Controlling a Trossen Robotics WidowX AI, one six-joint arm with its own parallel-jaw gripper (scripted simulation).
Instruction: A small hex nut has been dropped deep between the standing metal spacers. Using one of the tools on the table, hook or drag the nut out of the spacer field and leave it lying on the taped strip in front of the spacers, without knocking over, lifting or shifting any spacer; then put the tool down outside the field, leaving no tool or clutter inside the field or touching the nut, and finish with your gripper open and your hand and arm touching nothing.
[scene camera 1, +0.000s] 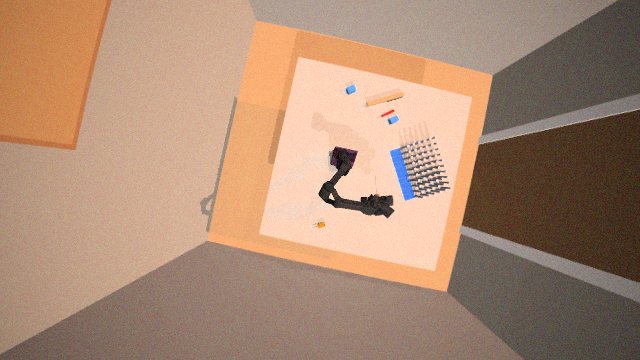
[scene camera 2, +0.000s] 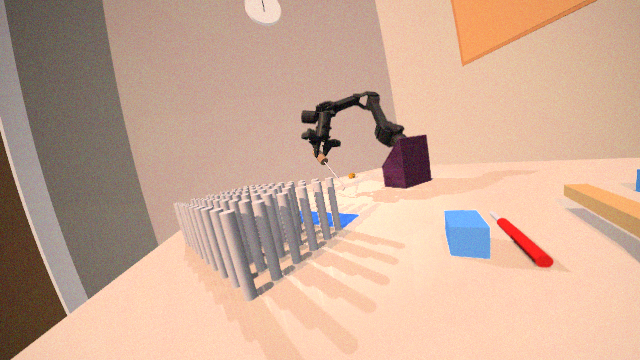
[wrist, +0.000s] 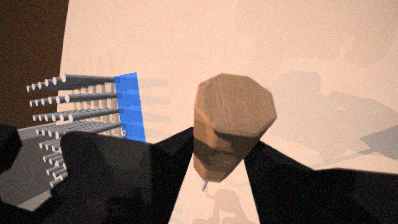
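I can see a red-handled tool (scene camera 2: 539, 257) here, together with a blue block (scene camera 2: 468, 235). My own gripper (wrist: 219, 135) shows from the wrist, and so does a blue taped strip (wrist: 126, 86). The red-handled tool, though, is out of frame in the wrist view.
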